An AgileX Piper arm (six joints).
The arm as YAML. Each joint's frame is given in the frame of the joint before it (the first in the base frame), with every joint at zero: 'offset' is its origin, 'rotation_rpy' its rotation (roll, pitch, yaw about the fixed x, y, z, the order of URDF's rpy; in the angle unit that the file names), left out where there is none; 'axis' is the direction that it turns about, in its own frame. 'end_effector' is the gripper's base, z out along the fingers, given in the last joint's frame.
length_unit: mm
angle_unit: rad
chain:
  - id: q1
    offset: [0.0, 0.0, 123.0]
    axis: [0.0, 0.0, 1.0]
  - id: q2
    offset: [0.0, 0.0, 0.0]
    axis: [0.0, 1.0, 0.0]
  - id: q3
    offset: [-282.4, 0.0, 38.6]
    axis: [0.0, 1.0, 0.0]
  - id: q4
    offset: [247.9, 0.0, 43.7]
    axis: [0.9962, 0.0, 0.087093]
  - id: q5
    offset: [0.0, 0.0, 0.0]
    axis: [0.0, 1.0, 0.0]
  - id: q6
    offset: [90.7, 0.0, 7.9]
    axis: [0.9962, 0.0, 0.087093]
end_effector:
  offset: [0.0, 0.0, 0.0]
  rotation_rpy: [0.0, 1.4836, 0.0]
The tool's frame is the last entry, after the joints.
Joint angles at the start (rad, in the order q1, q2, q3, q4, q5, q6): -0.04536 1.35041 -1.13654 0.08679 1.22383 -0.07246
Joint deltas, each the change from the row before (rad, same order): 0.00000 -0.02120 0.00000 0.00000 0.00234 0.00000; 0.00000 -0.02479 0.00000 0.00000 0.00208 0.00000; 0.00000 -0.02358 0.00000 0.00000 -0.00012 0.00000; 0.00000 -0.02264 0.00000 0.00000 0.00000 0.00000; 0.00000 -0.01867 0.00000 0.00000 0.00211 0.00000; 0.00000 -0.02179 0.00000 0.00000 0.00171 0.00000; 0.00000 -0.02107 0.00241 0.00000 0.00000 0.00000; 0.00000 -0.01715 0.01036 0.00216 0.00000 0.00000; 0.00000 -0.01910 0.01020 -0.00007 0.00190 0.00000; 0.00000 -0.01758 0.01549 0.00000 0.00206 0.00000; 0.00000 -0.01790 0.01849 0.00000 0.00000 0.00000
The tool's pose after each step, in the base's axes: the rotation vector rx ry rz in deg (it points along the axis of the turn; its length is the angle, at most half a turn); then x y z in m. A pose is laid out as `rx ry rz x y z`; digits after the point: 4 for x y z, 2 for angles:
-0.63 165.94 5.89 0.2433 -0.0036 0.3137
-0.72 164.65 5.76 0.2383 -0.0034 0.3196
-0.79 163.29 5.63 0.2336 -0.0032 0.3252
-0.86 162.00 5.50 0.2290 -0.0030 0.3304
-0.93 161.06 5.41 0.2249 -0.0028 0.3346
-1.00 159.91 5.30 0.2201 -0.0025 0.3394
-1.06 158.85 5.20 0.2153 -0.0023 0.3433
-1.05 158.45 5.33 0.2110 -0.0019 0.3441
-1.08 158.05 5.29 0.2060 -0.0017 0.3451
-1.10 158.05 5.29 0.2012 -0.0015 0.3442
-1.10 158.08 5.29 0.1963 -0.0013 0.3425

